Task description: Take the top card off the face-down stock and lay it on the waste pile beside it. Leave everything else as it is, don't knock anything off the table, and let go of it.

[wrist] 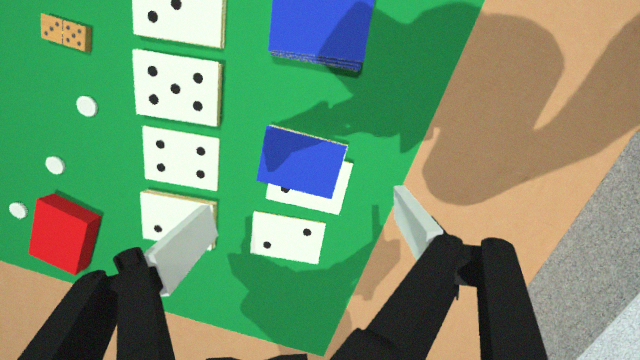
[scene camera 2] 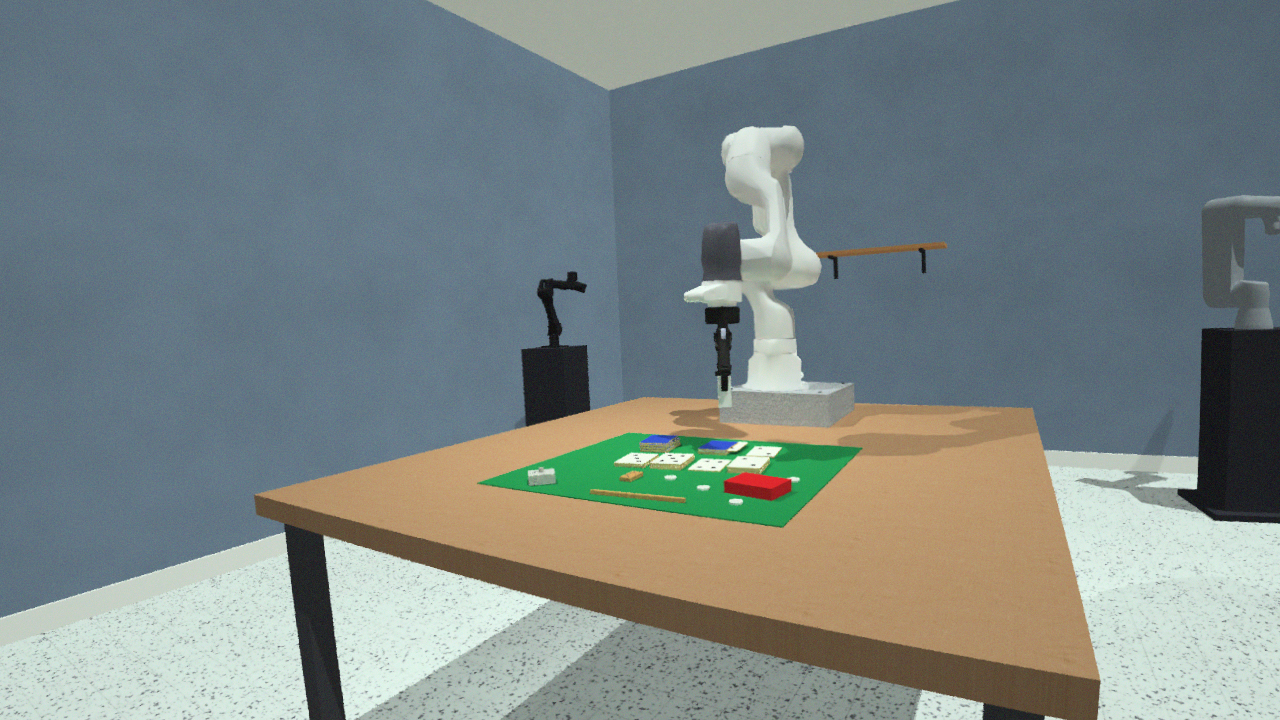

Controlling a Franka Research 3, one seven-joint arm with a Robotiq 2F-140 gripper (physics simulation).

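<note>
The face-down stock [scene camera 2: 659, 441] [wrist: 320, 27] is a stack of blue-backed cards on the green mat [scene camera 2: 554, 471] [wrist: 240, 165]. A single blue-backed card [scene camera 2: 717, 445] [wrist: 303, 161] lies face down on the waste pile [scene camera 2: 740, 446] [wrist: 345, 192], a little skewed and offset, with part of a white face-up card showing under it. My gripper [scene camera 2: 724, 400] [wrist: 301, 211] is wide open and empty. It hangs above the mat, its fingertips clear of the cards; in the wrist view the blue card shows beyond and between them.
White dotted cards [scene camera 2: 672, 460] [wrist: 176, 88] lie in a row beside the piles, and a two-dot card [scene camera 2: 764, 451] [wrist: 288, 238] lies beside the waste pile. A red box [scene camera 2: 757, 485] [wrist: 62, 235], white discs, a domino [scene camera 2: 631, 476] [wrist: 65, 32], a thin stick [scene camera 2: 637, 495] and a grey block [scene camera 2: 541, 477] are also on the mat.
</note>
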